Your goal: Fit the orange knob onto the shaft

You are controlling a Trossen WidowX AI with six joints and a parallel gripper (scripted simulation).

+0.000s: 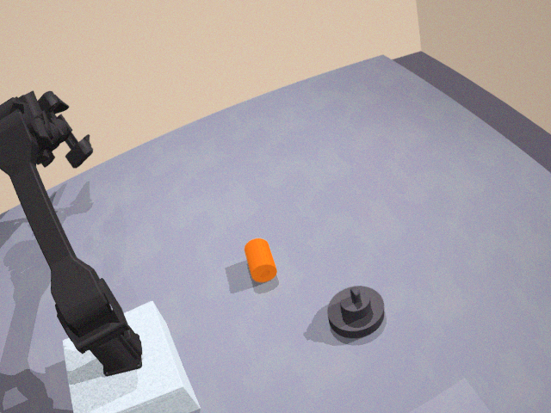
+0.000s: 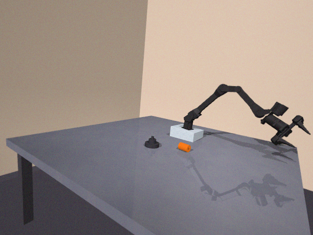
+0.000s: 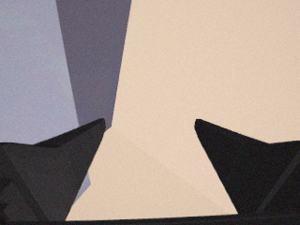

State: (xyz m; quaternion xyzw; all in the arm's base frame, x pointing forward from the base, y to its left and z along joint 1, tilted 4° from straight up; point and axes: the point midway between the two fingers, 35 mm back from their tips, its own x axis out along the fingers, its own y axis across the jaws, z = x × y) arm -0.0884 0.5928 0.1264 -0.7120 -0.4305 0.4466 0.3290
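The orange knob lies 32 cm ahead of my gripper tip, 48 cm to the right of it and 12 cm below it. Round my gripper tip: round dark pedestal 43 cm ahead, 63 cm to the right, 11 cm below.
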